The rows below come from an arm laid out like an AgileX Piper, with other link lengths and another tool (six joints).
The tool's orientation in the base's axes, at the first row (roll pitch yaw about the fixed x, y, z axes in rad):
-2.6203 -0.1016 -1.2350
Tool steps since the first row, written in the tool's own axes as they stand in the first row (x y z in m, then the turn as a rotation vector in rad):
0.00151 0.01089 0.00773 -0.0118 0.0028 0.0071
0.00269 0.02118 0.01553 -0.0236 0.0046 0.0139
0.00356 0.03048 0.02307 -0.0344 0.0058 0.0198
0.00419 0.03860 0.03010 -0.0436 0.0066 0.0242
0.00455 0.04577 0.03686 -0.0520 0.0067 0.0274
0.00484 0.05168 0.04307 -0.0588 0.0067 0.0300
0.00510 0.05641 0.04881 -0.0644 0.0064 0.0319
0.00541 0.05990 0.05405 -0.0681 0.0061 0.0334
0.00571 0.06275 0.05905 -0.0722 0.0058 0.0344
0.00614 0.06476 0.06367 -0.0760 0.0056 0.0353
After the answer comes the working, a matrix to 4 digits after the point.
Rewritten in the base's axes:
-0.00438 -0.00442 -0.01191 -0.0026 0.0107 -0.0087
-0.00835 -0.00833 -0.02362 -0.0045 0.0218 -0.0167
-0.01177 -0.01164 -0.03464 -0.0060 0.0320 -0.0234
-0.01456 -0.01437 -0.04467 -0.0075 0.0407 -0.0286
-0.01682 -0.01655 -0.05401 -0.0087 0.0488 -0.0322
-0.01837 -0.01829 -0.06227 -0.0097 0.0554 -0.0352
-0.01921 -0.01964 -0.06954 -0.0103 0.0609 -0.0372
-0.01929 -0.02067 -0.07576 -0.0105 0.0646 -0.0387
-0.01898 -0.02150 -0.08145 -0.0111 0.0687 -0.0399
-0.01815 -0.02220 -0.08639 -0.0118 0.0724 -0.0409

The tool's axes in the first row as the columns of a matrix, in the base's axes (rounded; the answer above uses it unrounded):
0.3278 -0.8021 0.4992
-0.9393 -0.3334 0.0811
0.1014 -0.4954 -0.8627

